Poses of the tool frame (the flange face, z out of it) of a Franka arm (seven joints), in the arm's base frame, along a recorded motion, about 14 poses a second.
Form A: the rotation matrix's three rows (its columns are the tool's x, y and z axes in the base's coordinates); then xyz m. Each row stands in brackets.
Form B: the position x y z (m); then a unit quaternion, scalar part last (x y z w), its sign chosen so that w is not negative. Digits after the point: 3 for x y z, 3 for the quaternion.
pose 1, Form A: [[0.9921, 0.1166, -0.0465], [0.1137, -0.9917, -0.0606], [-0.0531, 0.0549, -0.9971]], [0.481, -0.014, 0.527]
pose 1, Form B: 0.481, -0.014, 0.527, 0.998, 0.058, -0.025, 0.029
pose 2, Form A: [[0.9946, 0.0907, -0.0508], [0.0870, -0.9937, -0.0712], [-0.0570, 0.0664, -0.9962]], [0.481, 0.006, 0.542]
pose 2, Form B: 0.481, 0.006, 0.542, 0.998, 0.045, -0.027, 0.034
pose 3, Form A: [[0.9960, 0.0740, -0.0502], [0.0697, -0.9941, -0.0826], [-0.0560, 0.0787, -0.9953]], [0.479, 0.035, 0.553]
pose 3, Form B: 0.479, 0.035, 0.553, 0.998, 0.036, -0.027, 0.040
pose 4, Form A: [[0.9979, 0.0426, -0.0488], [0.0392, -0.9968, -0.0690], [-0.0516, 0.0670, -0.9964]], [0.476, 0.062, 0.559]
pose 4, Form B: 0.476, 0.062, 0.559, 0.999, 0.020, -0.025, 0.034
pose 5, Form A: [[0.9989, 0.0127, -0.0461], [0.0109, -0.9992, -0.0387], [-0.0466, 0.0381, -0.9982]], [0.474, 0.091, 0.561]
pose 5, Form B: 0.474, 0.091, 0.561, 1.000, 0.006, -0.023, 0.019
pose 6, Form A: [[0.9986, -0.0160, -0.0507], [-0.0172, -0.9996, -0.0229], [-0.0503, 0.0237, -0.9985]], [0.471, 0.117, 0.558]
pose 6, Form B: 0.471, 0.117, 0.558, 1.000, -0.008, -0.025, 0.012
